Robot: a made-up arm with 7 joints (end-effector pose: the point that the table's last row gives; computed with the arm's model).
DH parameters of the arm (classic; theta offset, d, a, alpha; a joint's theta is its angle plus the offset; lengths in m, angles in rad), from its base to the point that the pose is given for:
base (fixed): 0.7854 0 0.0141 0
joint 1: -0.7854 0.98 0 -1.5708
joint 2: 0 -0.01 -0.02 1.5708
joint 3: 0 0.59 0.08 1.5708
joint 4: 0 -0.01 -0.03 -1.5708
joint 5: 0 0.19 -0.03 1.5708
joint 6: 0 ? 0.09 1.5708
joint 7: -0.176 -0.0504 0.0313 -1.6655
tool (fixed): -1.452 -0.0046 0 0
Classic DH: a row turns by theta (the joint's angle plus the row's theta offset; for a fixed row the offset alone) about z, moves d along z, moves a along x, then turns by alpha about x.
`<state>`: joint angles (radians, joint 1 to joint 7).
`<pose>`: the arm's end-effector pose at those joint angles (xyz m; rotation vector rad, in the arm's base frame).
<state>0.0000 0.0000 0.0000 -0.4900 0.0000 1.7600 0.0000</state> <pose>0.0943 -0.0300 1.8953 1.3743 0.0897 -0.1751</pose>
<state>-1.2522 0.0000 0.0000 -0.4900 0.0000 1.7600 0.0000</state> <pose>-0.0016 -0.0826 1.8953 1.2584 -0.7906 -1.2078</pose>
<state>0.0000 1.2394 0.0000 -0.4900 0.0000 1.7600 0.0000</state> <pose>0.9029 -0.0300 1.1981 1.0857 1.1121 -1.0042</pose>
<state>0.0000 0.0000 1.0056 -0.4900 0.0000 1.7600 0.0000</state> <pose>0.0712 0.0720 1.8953 1.1860 0.7568 0.6643</pose>
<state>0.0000 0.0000 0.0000 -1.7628 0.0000 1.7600 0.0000</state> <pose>0.3881 -0.0300 1.6423 1.0724 1.1390 -1.0256</pose>
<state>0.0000 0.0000 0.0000 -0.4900 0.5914 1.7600 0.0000</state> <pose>0.1292 -0.0799 1.8767 1.5795 0.4812 0.2843</pose>
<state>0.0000 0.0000 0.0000 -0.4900 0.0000 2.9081 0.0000</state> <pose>-0.0166 -0.0300 1.8079 1.2984 -0.8632 0.6229</pose>
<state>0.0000 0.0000 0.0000 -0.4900 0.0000 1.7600 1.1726</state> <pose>0.0916 -0.0638 1.8866 2.5060 -0.0713 -0.4566</pose>
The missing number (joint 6, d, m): 0.05
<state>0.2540 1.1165 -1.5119 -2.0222 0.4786 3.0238 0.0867</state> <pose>0.6124 -0.1429 1.3603 0.7045 -0.5463 -1.7323</pose>
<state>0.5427 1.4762 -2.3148 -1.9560 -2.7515 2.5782 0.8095</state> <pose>0.5094 -0.0104 1.1083 -2.2466 0.5466 -1.3674</pose>
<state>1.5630 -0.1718 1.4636 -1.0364 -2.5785 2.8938 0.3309</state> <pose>-0.2626 -0.2189 1.5587 0.8907 -1.3871 2.2828</pose>
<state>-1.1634 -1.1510 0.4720 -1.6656 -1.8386 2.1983 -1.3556</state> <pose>0.0592 0.5243 1.3981 -1.6734 0.3623 -2.1165</pose>
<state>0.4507 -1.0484 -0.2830 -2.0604 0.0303 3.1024 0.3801</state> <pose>-0.3511 -0.3165 1.5360 2.0979 -0.2973 0.5849</pose>
